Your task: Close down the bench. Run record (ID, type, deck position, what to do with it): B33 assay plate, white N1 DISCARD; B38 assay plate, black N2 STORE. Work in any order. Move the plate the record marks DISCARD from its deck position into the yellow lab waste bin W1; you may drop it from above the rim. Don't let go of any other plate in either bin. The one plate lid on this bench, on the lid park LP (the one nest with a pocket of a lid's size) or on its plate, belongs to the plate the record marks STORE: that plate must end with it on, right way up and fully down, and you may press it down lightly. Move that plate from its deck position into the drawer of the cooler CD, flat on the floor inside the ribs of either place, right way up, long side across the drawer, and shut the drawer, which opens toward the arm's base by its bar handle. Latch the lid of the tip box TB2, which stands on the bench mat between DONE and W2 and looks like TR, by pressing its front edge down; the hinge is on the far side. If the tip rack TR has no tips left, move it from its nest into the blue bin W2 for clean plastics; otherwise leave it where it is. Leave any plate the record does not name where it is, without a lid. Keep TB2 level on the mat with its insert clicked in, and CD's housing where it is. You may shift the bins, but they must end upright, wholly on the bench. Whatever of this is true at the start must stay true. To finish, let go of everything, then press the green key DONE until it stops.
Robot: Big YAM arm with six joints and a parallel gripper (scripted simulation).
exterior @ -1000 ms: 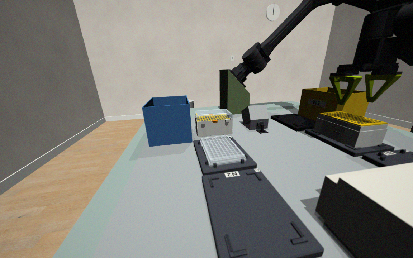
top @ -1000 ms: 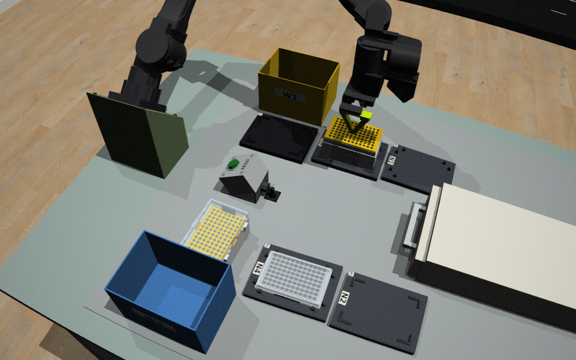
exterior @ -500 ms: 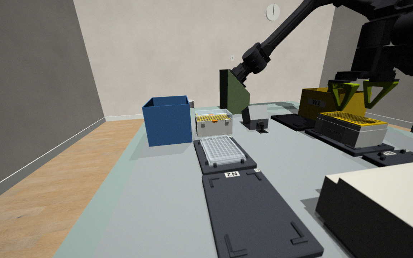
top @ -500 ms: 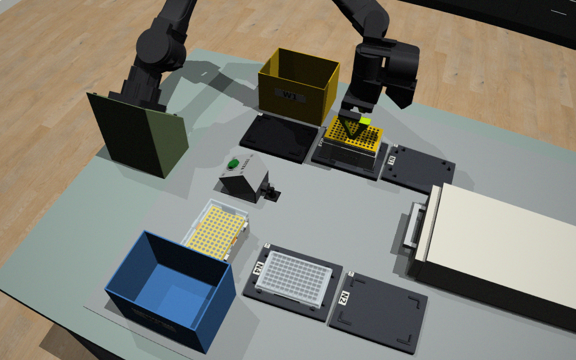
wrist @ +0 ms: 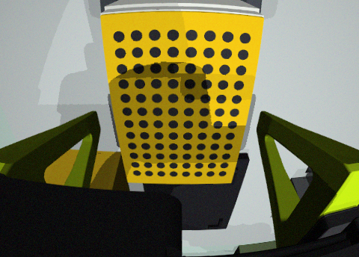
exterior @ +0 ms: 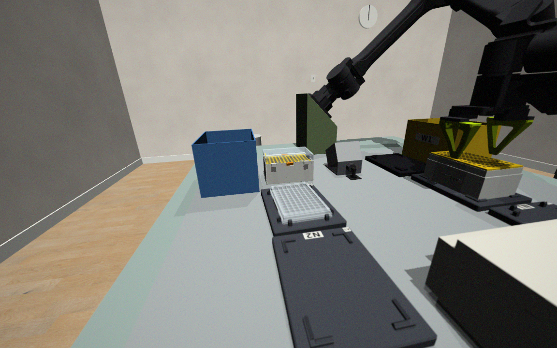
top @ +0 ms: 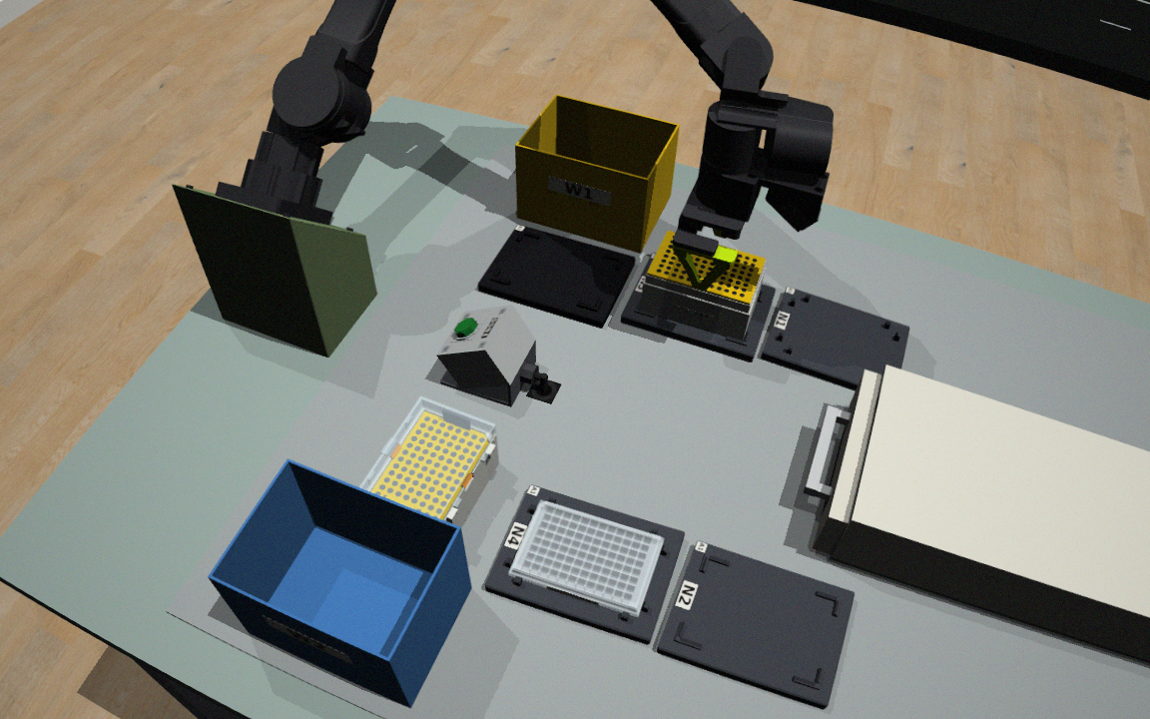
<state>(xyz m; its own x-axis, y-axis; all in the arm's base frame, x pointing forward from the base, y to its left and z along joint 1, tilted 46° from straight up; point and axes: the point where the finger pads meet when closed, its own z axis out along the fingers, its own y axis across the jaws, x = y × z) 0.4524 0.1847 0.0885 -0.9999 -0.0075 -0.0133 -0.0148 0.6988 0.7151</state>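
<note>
Right now my hand is 10 mm past the tip rack TR, 10 mm to the left of it and 30 mm above it. Round my hand: black lid park: 180 mm behind, 20 mm to the right, 80 mm below; then nest N3: 80 mm below; then nest N1: 170 mm ahead, 10 mm to the left, 80 mm below.
</note>
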